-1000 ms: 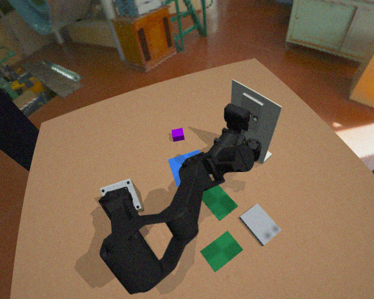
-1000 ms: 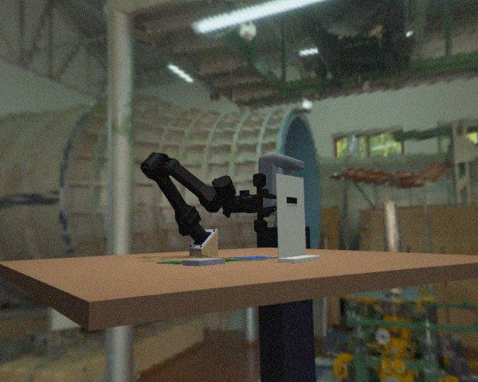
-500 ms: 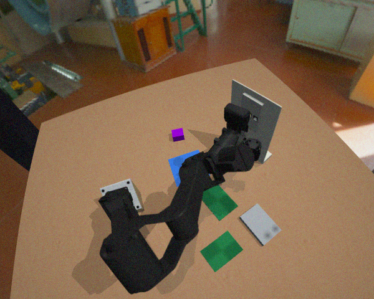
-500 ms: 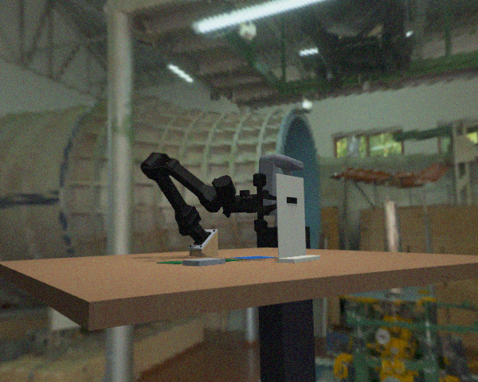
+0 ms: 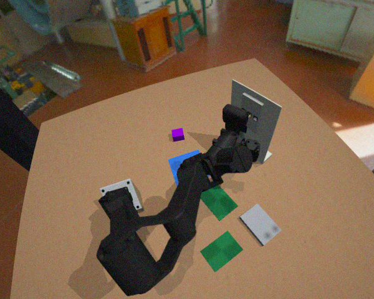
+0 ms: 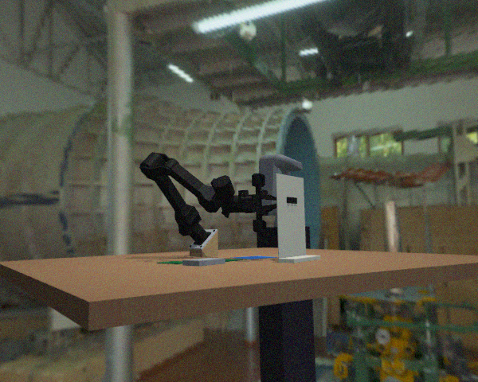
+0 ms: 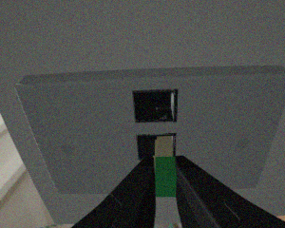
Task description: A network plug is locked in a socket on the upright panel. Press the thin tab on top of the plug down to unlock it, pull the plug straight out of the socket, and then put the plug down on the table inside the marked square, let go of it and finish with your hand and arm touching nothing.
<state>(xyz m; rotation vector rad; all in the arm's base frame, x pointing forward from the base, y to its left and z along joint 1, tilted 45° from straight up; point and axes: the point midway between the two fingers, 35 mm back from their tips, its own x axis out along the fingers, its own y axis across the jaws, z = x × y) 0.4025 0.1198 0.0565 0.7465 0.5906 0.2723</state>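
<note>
Now: the blue marked square 20 cm behind my gripper tip, 1 cm to the left of it and 18 cm below it. From my gripper tip the other things lie so: green network plug: 1 cm ahead; white upright panel: 3 cm ahead, 1 cm to the left, 7 cm below; purple cube: 19 cm behind, 16 cm to the left, 17 cm below.
</note>
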